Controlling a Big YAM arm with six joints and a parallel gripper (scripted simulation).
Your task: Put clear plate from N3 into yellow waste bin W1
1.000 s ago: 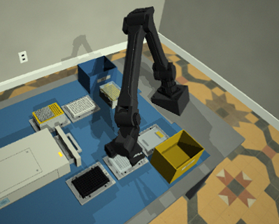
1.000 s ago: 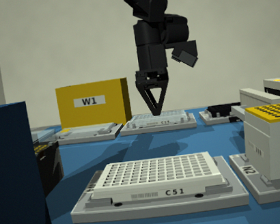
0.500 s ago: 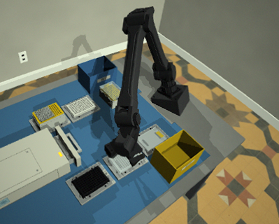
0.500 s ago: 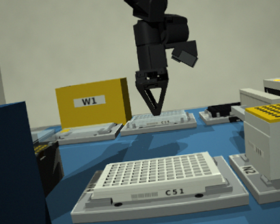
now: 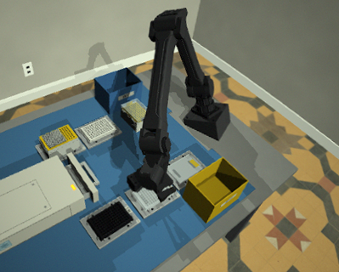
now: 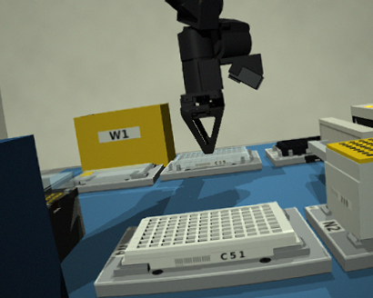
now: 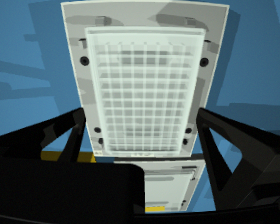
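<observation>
Right now my hand is 20 mm above the clear plate. The rest, counted from my hand: black plate: 180 mm ahead, 20 mm below; nest N3: 40 mm below; flat lid: 170 mm behind, 20 mm to the right, 20 mm below.
</observation>
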